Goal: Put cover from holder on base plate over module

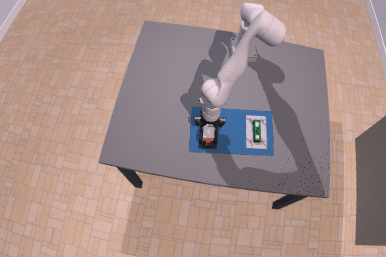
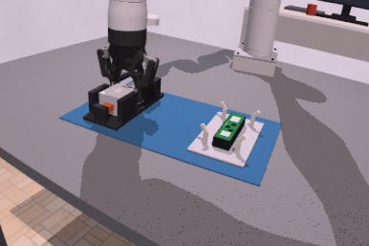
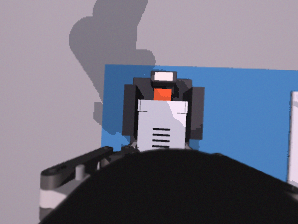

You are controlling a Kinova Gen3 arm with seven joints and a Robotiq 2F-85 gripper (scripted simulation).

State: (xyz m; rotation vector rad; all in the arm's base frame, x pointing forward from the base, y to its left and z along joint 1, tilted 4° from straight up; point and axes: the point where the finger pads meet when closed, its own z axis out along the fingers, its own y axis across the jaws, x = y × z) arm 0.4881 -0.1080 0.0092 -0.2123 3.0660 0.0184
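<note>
Now: the light grey cover right at my hand.
</note>
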